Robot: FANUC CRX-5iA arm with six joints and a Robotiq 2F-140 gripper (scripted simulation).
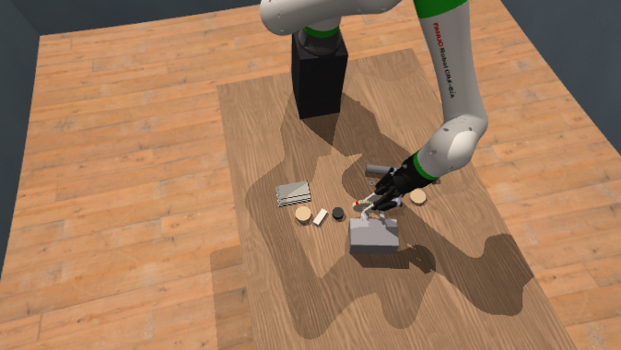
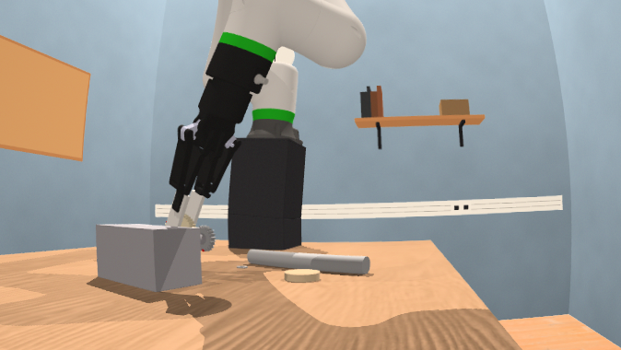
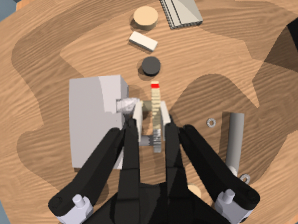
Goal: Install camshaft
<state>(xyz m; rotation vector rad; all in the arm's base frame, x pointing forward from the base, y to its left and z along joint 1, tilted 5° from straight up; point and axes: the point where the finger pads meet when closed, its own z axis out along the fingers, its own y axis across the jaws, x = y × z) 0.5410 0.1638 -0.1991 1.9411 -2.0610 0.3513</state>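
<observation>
My hand is 10 mm past the crank gear, 40 mm to the right of it and 40 mm above it. From my hand the other things lie so: white block (170 mm to the right, 100 mm below); then long grey rod (160 mm behind, 140 mm to the left, 90 mm below); then black disc (10 mm behind, 110 mm to the right, 100 mm below).
</observation>
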